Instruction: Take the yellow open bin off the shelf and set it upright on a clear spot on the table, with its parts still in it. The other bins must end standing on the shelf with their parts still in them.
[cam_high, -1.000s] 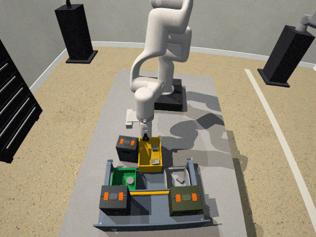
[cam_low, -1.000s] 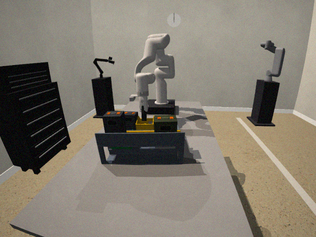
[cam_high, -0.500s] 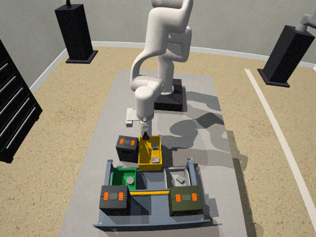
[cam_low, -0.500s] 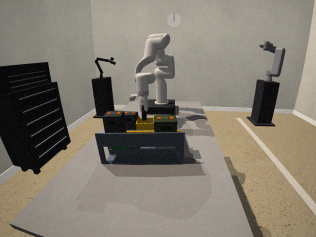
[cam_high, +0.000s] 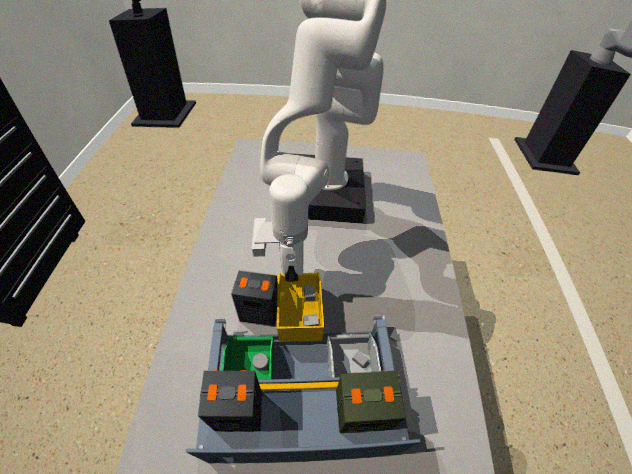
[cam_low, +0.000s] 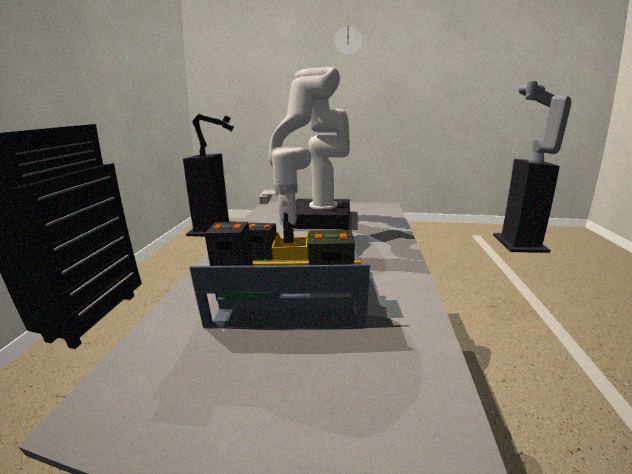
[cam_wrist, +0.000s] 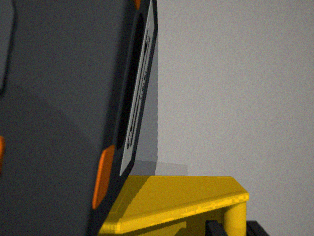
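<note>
My hand is 8 cm short of the yellow open bin, 3 cm to the right of it and 1 cm above it. The rest, counted from my hand: green bin (25 cm ahead, 6 cm to the right, 2 cm below); then grey shelf (27 cm ahead, 5 cm to the left); then grey bin (23 cm ahead, 16 cm to the left, 2 cm below).
</note>
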